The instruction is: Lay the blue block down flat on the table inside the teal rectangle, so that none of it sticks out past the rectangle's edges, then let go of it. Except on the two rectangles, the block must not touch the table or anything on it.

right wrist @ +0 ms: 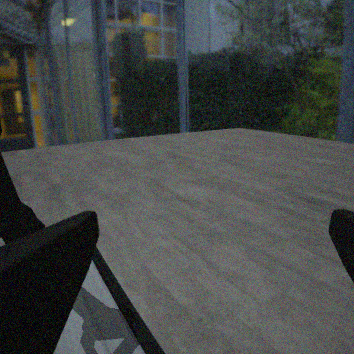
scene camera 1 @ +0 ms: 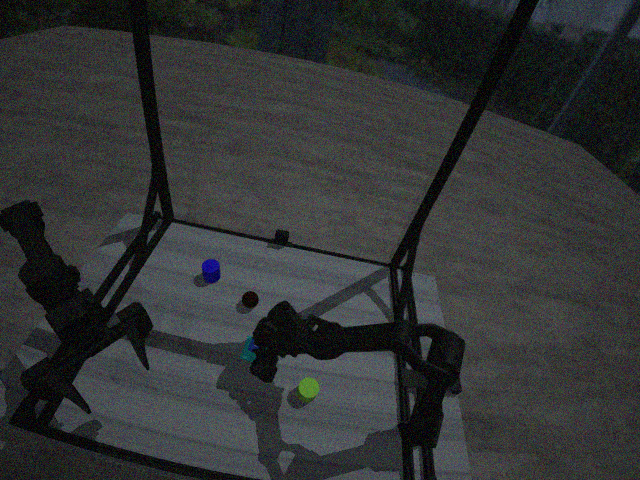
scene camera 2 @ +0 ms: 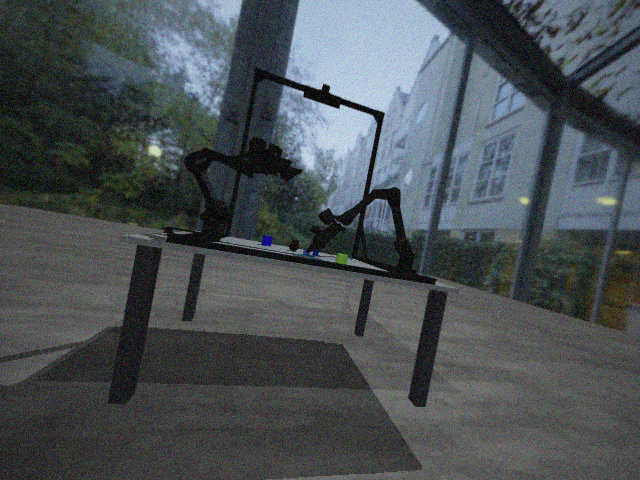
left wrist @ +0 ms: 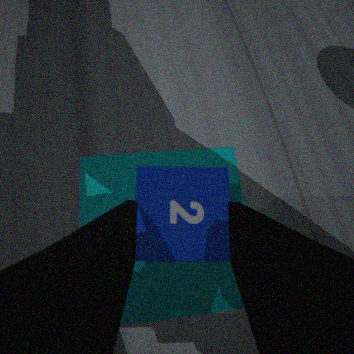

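Pixels of known places: left gripper, between the fingertips: (scene camera 1: pixel 255 345) (scene camera 2: pixel 306 251) (left wrist: pixel 181 212); right gripper, between the fingertips: (right wrist: pixel 214 222) (scene camera 1: pixel 119 389) (scene camera 2: pixel 297 167); left arm's base, origin of its link: (scene camera 1: pixel 414 432) (scene camera 2: pixel 403 271); right arm's base, origin of its link: (scene camera 2: pixel 209 236).
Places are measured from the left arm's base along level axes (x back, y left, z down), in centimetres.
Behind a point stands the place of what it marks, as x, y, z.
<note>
The blue block (left wrist: pixel 155 192) @(-38.6, -28.4, -0.5) (scene camera 1: pixel 252 344) @(-38.5, -29.1, -0.5), with a pale 2 on its face, is between my left gripper's fingers. The teal rectangle (left wrist: pixel 107 172) @(-40.9, -27.3, 1.8) (scene camera 1: pixel 247 352) @(-39.9, -27.9, 1.8) lies behind and around it in the left wrist view, with a narrow strip showing at the block's right. Whether the block touches the rectangle, and whether it is flat, I cannot tell. My left gripper (left wrist: pixel 181 212) @(-37.6, -29.0, 0.0) is shut on the block; its tips are largely hidden in scene camera 1. My right gripper (scene camera 1: pixel 118 390) @(-58.9, -8.4, -32.5) (scene camera 2: pixel 294 175) @(-58.9, -8.4, -32.5) (right wrist: pixel 214 222) @(-58.9, -8.4, -32.5) is open and empty, high above the table, away from the block.
A blue cylinder (scene camera 1: pixel 210 271) @(-50.2, -52.3, -3.5) (scene camera 2: pixel 267 240) @(-50.9, -52.0, -1.1) and a dark red-brown ball (scene camera 1: pixel 250 299) @(-38.4, -42.3, -2.7) (scene camera 2: pixel 294 244) @(-39.1, -41.5, -1.9) stand beyond the left gripper in scene camera 1. A lime cylinder (scene camera 1: pixel 308 389) @(-25.8, -14.8, -2.5) (scene camera 2: pixel 341 258) @(-27.2, -13.4, -0.6) stands nearer. A small blue patch (scene camera 2: pixel 315 253) @(-28.9, -35.0, 0.7) shows beside the left gripper. Black frame posts (scene camera 1: pixel 149 108) @(-67.2, -78.7, -42.4) rise at the sides.
</note>
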